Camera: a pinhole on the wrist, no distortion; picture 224 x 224 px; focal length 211.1 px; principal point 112.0 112.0 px. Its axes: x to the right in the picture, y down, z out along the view. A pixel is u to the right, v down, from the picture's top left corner.
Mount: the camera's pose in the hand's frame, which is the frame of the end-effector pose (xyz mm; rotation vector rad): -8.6 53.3 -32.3 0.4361 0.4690 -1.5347
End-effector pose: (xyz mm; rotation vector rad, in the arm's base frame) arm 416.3 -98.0 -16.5 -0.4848 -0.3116 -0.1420
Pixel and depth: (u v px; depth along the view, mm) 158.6 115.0 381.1
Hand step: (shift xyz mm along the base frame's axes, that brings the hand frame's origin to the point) -107.8 -82.0 300.8
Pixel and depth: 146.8 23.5 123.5
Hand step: -77.7 5.8 45.7
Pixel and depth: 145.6 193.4 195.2
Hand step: 19.6 -20.1 151.8
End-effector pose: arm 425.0 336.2 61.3 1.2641 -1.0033 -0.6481
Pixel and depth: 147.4 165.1 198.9
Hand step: -71.8 -109.8 -70.2
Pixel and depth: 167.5 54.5 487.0
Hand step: -295.4 -98.4 -344.4
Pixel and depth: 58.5 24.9 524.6
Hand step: -510.5 -68.8 -173.0
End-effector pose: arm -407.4 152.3 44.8 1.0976 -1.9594 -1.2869
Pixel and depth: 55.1 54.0 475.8
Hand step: -246.6 298.2 -263.9
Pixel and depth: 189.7 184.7 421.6
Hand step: -154.3 -74.6 -373.3
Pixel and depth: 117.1 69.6 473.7
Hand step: -163.1 208.1 -339.5
